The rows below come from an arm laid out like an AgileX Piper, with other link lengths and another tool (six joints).
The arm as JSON. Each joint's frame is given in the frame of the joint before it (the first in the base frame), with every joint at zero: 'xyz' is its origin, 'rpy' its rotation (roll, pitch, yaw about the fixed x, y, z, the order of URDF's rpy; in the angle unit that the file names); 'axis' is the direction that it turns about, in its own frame. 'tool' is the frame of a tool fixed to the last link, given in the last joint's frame.
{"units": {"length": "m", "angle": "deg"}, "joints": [
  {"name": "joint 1", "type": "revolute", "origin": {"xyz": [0.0, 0.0, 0.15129], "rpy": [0.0, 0.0, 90.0]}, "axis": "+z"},
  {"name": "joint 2", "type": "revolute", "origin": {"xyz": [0.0, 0.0, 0.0], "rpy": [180.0, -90.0, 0.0]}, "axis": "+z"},
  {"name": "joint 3", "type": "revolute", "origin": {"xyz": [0.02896, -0.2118, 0.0], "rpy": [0.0, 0.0, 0.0]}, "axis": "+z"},
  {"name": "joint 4", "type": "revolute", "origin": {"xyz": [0.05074, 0.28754, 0.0], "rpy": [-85.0, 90.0, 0.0]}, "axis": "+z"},
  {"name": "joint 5", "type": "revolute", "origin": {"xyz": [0.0, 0.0, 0.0], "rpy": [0.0, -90.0, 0.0]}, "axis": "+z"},
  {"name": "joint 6", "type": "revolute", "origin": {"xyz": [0.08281, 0.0, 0.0], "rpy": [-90.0, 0.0, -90.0]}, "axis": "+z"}
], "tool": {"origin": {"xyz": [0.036, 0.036, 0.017], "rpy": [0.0, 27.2, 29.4]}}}
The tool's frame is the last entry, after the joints.
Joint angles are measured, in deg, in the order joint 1, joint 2, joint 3, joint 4, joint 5, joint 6. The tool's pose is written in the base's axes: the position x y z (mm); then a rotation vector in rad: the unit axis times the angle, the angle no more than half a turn. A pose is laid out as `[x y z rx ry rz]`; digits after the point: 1 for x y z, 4 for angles.
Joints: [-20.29, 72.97, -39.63, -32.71, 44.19, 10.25]
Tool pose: [265.5 -163.8 186.8 2.2612 -0.7316 1.0505]
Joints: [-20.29, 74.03, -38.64, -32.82, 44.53, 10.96]
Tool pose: [262.0 -163.4 175.3 2.2771 -0.7400 1.0023]
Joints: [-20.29, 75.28, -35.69, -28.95, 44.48, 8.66]
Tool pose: [252.7 -156.7 148.4 2.3606 -0.7609 0.9095]
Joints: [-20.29, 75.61, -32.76, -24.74, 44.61, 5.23]
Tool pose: [242.4 -148.4 126.9 2.4434 -0.7696 0.8290]
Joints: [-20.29, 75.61, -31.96, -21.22, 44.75, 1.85]
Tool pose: [240.1 -143.3 119.6 2.4987 -0.7713 0.8039]
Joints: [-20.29, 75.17, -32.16, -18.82, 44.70, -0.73]
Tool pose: [242.3 -140.7 120.9 2.5281 -0.7682 0.8187]
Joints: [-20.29, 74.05, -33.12, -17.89, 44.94, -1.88]
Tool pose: [246.6 -141.0 130.6 2.5251 -0.7665 0.8604]
